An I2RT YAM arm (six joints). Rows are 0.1 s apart.
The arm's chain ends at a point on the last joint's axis. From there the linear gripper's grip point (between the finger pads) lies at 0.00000 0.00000 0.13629 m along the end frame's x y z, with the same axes.
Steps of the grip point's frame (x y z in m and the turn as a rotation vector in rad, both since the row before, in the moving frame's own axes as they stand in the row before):
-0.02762 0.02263 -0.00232 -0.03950 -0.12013 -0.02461
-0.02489 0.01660 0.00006 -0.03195 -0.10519 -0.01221
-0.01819 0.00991 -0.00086 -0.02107 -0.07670 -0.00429
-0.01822 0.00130 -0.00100 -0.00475 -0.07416 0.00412
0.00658 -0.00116 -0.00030 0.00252 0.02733 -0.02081
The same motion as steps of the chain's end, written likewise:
-0.01136 0.01706 -0.00123 -0.03950 -0.12013 -0.02461
-0.01061 0.01217 0.00088 -0.03195 -0.10519 -0.01221
-0.00775 0.00702 -0.00043 -0.02107 -0.07670 -0.00429
-0.00812 0.00067 -0.00062 -0.00475 -0.07416 0.00412
0.00286 -0.00078 -0.00025 0.00252 0.02733 -0.02081

